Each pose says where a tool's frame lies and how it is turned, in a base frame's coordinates. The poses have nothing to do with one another.
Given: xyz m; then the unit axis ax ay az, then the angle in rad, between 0 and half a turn.
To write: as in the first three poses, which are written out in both.
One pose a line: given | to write
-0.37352, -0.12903, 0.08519, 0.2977, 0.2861, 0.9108, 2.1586 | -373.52, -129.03, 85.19, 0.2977, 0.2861, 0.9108, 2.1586
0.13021, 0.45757, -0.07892, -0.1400, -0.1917, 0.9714, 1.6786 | 130.21, 457.57, -78.92, -0.1400, -0.1917, 0.9714, 1.6786
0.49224, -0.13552, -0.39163, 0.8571, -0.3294, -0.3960, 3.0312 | 492.24, -135.52, -391.63, 0.8571, -0.3294, -0.3960, 3.0312
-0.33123, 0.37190, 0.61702, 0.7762, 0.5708, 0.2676, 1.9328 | -331.23, 371.90, 617.02, 0.7762, 0.5708, 0.2676, 1.9328
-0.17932, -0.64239, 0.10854, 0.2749, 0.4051, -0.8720, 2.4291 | -179.32, -642.39, 108.54, 0.2749, 0.4051, -0.8720, 2.4291
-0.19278, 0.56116, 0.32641, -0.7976, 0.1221, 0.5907, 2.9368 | -192.78, 561.16, 326.41, -0.7976, 0.1221, 0.5907, 2.9368
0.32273, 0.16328, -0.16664, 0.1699, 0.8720, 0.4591, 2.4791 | 322.73, 163.28, -166.64, 0.1699, 0.8720, 0.4591, 2.4791
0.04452, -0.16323, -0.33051, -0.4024, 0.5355, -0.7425, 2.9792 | 44.52, -163.23, -330.51, -0.4024, 0.5355, -0.7425, 2.9792
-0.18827, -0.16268, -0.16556, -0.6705, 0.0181, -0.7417, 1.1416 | -188.27, -162.68, -165.56, -0.6705, 0.0181, -0.7417, 1.1416
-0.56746, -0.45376, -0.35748, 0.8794, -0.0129, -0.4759, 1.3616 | -567.46, -453.76, -357.48, 0.8794, -0.0129, -0.4759, 1.3616
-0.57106, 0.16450, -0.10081, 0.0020, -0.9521, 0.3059, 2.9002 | -571.06, 164.50, -100.81, 0.0020, -0.9521, 0.3059, 2.9002
